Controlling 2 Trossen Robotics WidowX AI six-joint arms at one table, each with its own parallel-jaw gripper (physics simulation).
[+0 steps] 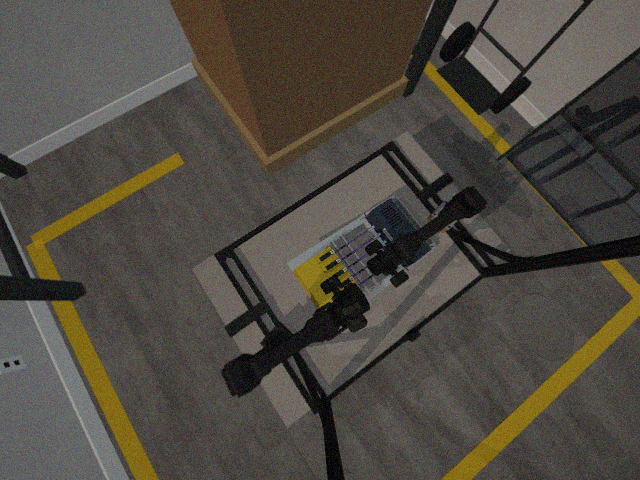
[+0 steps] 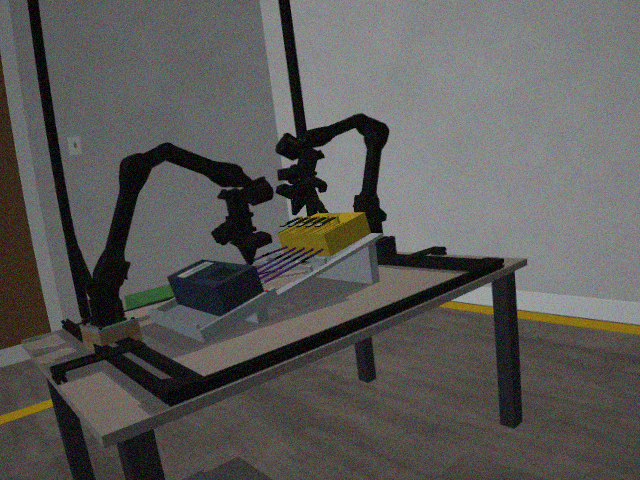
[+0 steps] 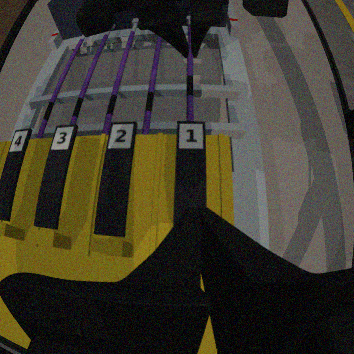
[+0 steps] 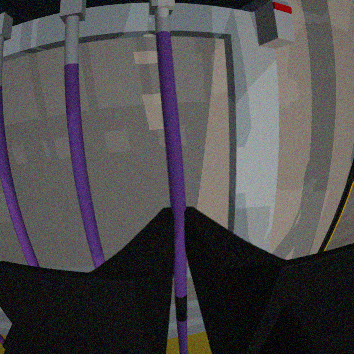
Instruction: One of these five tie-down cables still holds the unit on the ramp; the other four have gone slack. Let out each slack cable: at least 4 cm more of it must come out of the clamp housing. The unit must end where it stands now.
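A yellow clamp housing sits at the top of the grey ramp. A dark blue unit sits at the low end. Purple cables run between them. Black levers are numbered: lever 1, lever 2, lever 3. My left gripper is shut with nothing in it, its tips over the lower end of lever 1. My right gripper is shut on cable 1, partway along the ramp.
A black frame runs round the table top. A tall brown crate stands beyond the table, and a wheeled cart at the upper right. A black pole rises behind the housing. A green strip lies behind the unit.
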